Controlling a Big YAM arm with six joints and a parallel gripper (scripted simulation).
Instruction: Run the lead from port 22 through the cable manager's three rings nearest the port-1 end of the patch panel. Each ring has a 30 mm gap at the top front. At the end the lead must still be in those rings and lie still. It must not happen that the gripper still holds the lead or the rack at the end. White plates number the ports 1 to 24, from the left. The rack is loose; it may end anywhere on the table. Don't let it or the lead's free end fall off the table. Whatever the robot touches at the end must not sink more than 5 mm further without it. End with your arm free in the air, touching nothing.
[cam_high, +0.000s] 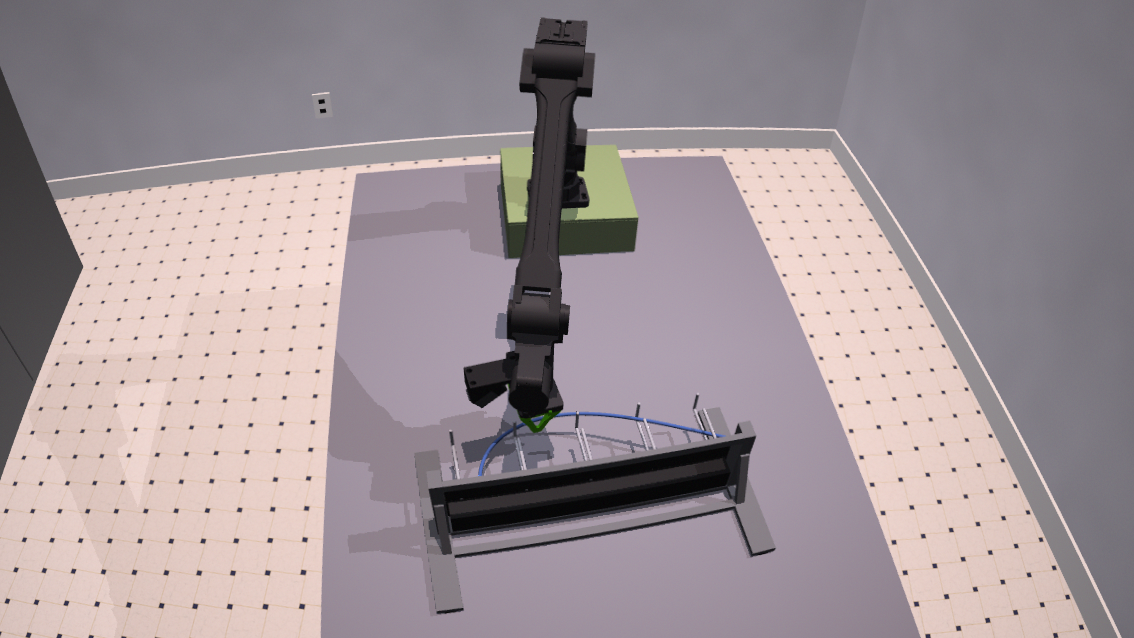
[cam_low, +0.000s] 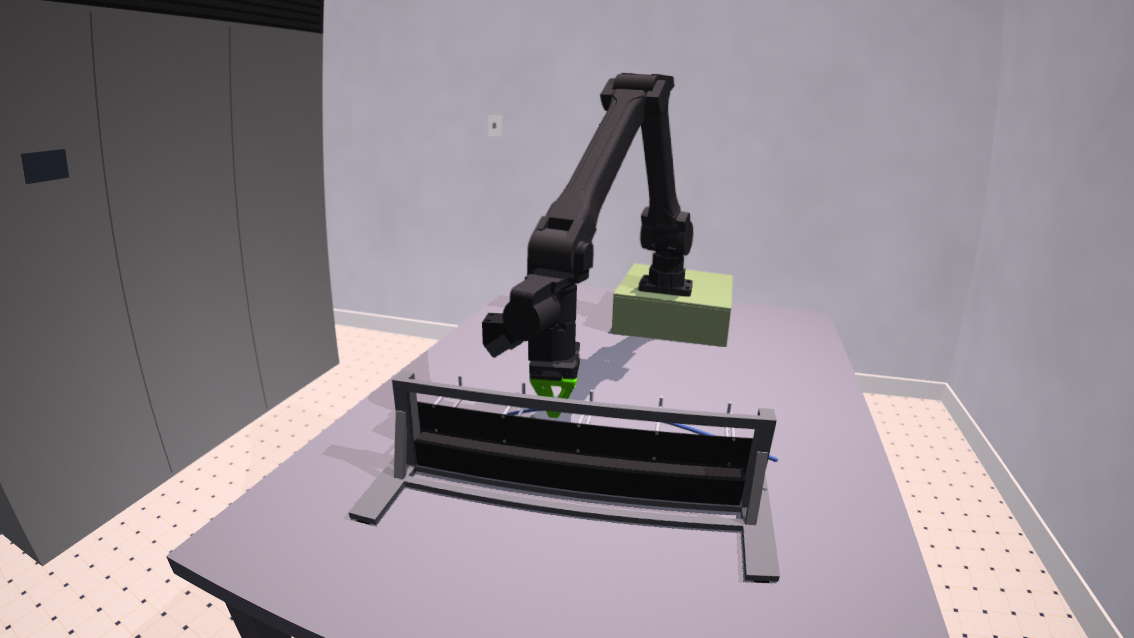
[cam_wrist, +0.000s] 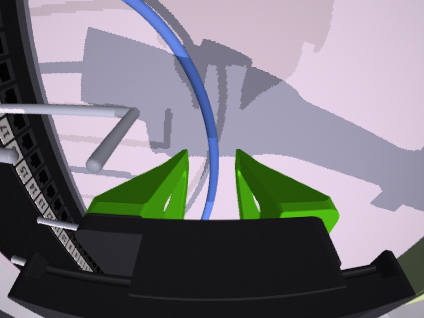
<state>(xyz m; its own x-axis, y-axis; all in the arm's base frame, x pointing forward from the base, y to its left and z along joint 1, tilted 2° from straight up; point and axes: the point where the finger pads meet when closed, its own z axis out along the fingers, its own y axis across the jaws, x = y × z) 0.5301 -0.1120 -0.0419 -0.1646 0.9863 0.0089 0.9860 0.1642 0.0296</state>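
My gripper is now 150 mm short of the rack, 70 mm to the right of it and 30 mm below it.
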